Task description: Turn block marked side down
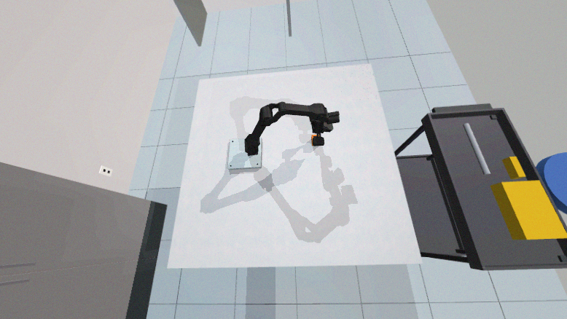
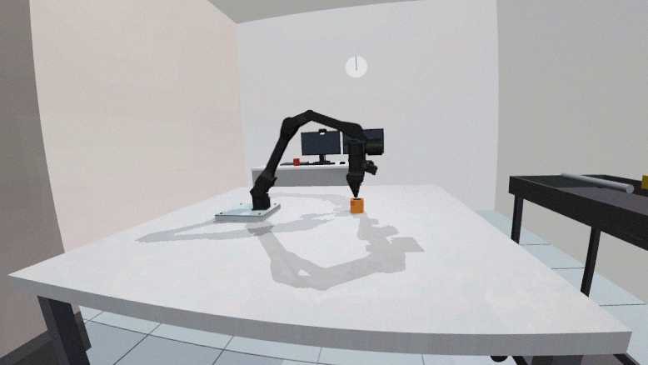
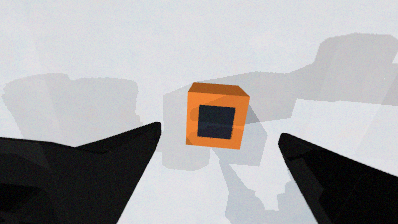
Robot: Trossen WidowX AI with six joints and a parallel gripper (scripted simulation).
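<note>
Now: gripper tip 3 cm above the orange block.
</note>
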